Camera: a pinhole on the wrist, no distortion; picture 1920 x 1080 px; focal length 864.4 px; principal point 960.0 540.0 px. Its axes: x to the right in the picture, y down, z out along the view. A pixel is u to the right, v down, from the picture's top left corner.
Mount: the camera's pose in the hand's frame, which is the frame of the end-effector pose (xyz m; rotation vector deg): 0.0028 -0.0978 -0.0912 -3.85 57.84 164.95
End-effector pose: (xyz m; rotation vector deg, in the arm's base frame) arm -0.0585 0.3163 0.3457 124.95 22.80 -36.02
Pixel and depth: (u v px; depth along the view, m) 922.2 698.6 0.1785
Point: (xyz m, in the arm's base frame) -0.0809 0.2703 0.2975
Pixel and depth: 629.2 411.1 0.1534
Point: -0.0076 0.2989 0.3084
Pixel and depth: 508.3 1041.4 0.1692
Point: -0.0614 0.2835 0.1960
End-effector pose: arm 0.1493 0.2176 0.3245 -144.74 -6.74 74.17
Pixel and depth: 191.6 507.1 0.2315
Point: 0.1890 0.2451 0.0981
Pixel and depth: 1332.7 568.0 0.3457
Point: -0.0880 0.1118 0.3099
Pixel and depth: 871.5 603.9 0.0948
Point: 0.1682 0.2596 0.3363
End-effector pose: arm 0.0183 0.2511 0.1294 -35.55 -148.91 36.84
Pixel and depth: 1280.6 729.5 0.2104
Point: 0.0424 0.1802 0.0277
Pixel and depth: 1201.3 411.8 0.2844
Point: 0.0726 0.2741 -0.0318
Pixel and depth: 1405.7 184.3 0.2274
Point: 0.1378 0.2905 0.0210
